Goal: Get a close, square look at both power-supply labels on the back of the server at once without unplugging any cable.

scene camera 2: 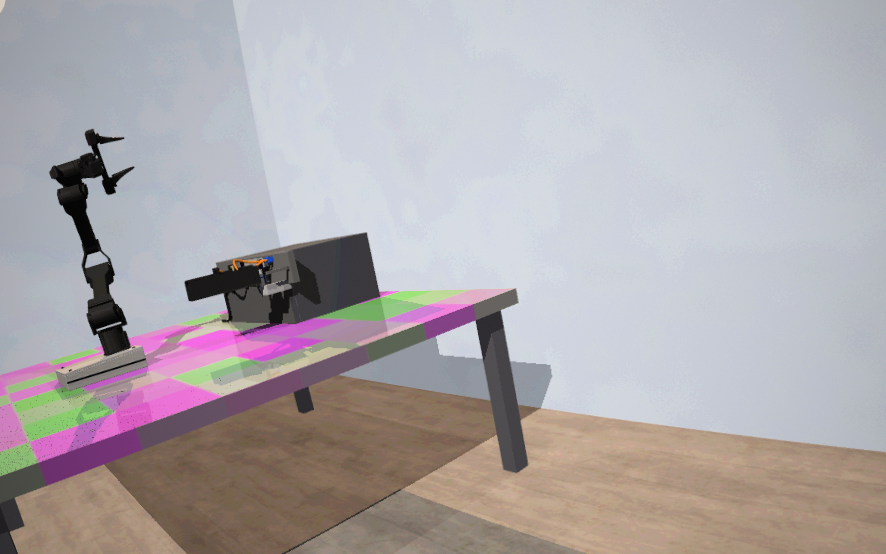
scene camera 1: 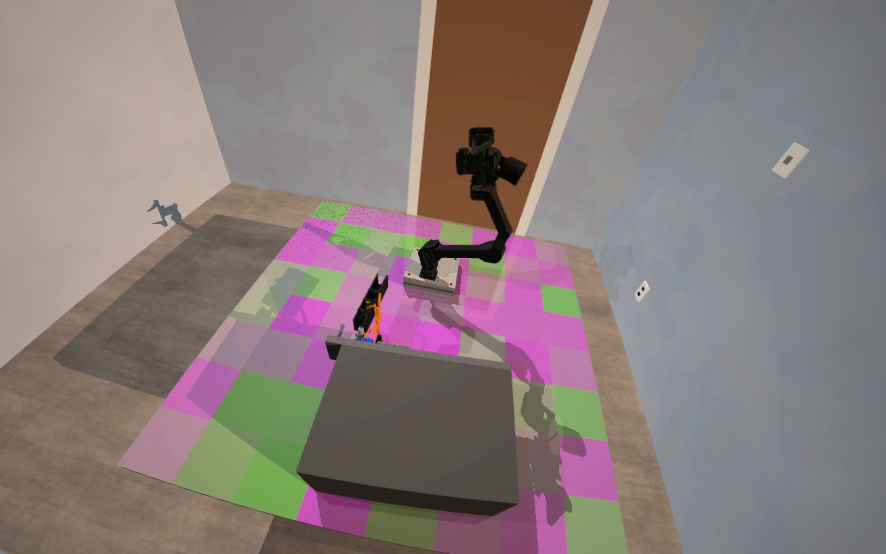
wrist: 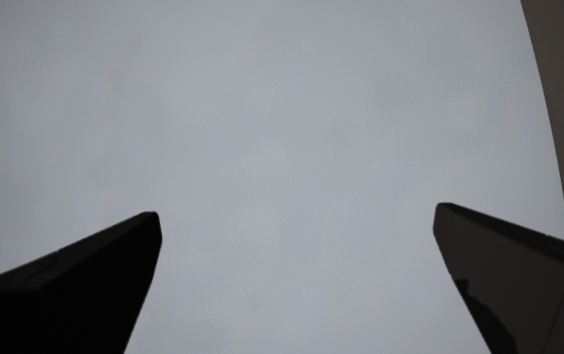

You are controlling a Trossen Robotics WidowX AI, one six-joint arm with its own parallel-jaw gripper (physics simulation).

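Where they show: gripper, fingertip midpoint: (scene camera 2: 129, 152) (scene camera 1: 472, 172) (wrist: 298, 222); arm's base, link origin: (scene camera 2: 117, 351) (scene camera 1: 428, 273).
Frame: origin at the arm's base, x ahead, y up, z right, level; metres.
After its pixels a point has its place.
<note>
The server (scene camera 1: 418, 424) @[z -0.087, x 0.639, y 0.159 m] (scene camera 2: 336, 280) @[z 0.136, x 0.635, y 0.039 m] is a large dark grey box on the patterned table (scene camera 1: 578, 362) @[z -0.602, x 0.245, y -0.048 m] (scene camera 2: 450, 324) @[z 0.638, x 0.616, y -0.074 m]. Its back, with small fittings, faces the arm's base. Orange cables (scene camera 1: 378, 313) @[z 0.097, x 0.334, y 0.119 m] (scene camera 2: 245, 262) @[z 0.080, x 0.388, y 0.151 m] run at one side of that back, by a long black part (scene camera 1: 365, 305) @[z 0.146, x 0.311, y 0.112 m] (scene camera 2: 218, 282) @[z 0.149, x 0.272, y 0.120 m] that sticks out from it. The power-supply labels cannot be made out in any view. My gripper (scene camera 2: 128, 152) @[z -0.092, x 0.177, y 0.530 m] (wrist: 298, 222) @[z -0.092, x 0.177, y 0.530 m] is open and empty, high above the table and well apart from the server. In the wrist view a plain wall shows between the fingers, and the server does not show.
The arm's pale base (scene camera 1: 431, 282) @[z -0.021, x 0.045, y 0.000 m] (scene camera 2: 104, 367) @[z 0.091, x -0.056, y -0.018 m] stands on the table, facing the server's back. A brown door (scene camera 1: 503, 78) is in the wall behind the arm. Blue-grey walls surround the table, and a wall outlet (scene camera 1: 642, 291) is at the right.
</note>
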